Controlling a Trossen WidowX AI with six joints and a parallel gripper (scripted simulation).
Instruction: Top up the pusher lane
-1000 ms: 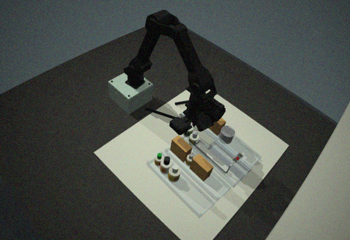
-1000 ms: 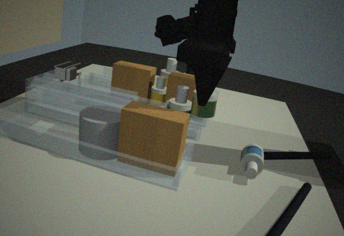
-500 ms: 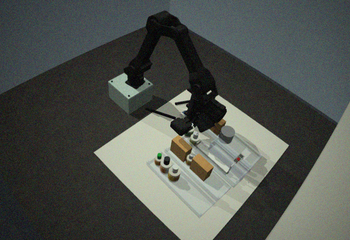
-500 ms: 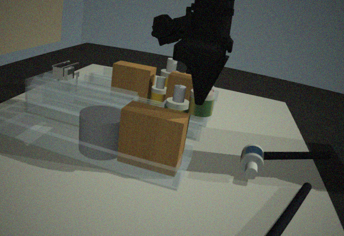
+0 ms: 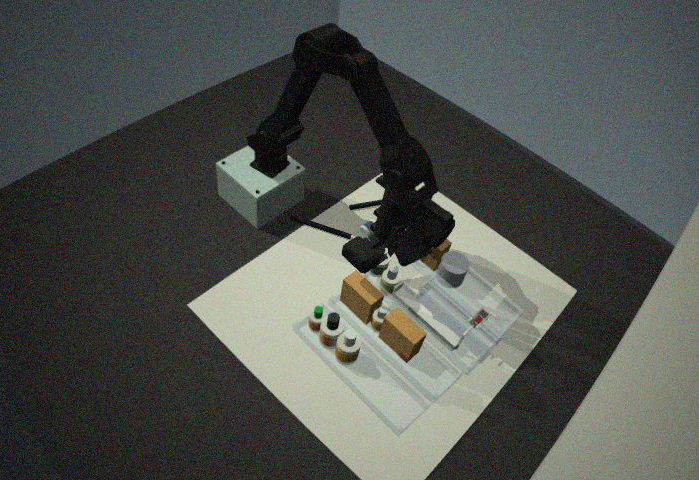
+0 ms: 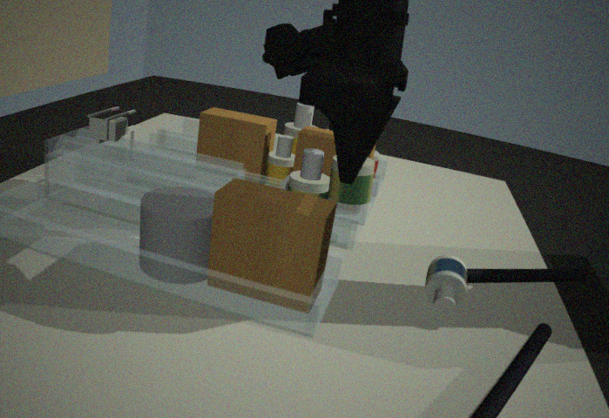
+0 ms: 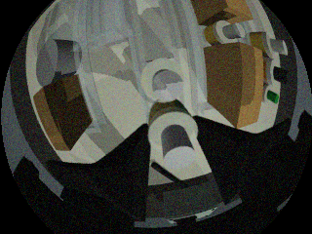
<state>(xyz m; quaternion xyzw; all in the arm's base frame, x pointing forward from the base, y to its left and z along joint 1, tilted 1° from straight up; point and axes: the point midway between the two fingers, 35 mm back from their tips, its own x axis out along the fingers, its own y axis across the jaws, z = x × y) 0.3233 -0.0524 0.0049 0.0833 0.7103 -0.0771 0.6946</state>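
My gripper tip is now 16 cm short of the clear sprung lane, 1 cm to the left of it and 4 cm above it. Also, from my gripper tip: white pusher bar: 15 cm ahead, 1 cm below; red marker: 22 cm ahead, 1 cm to the right, 1 cm above; grey cylinder: 12 cm ahead, 10 cm to the left, 3 cm below.
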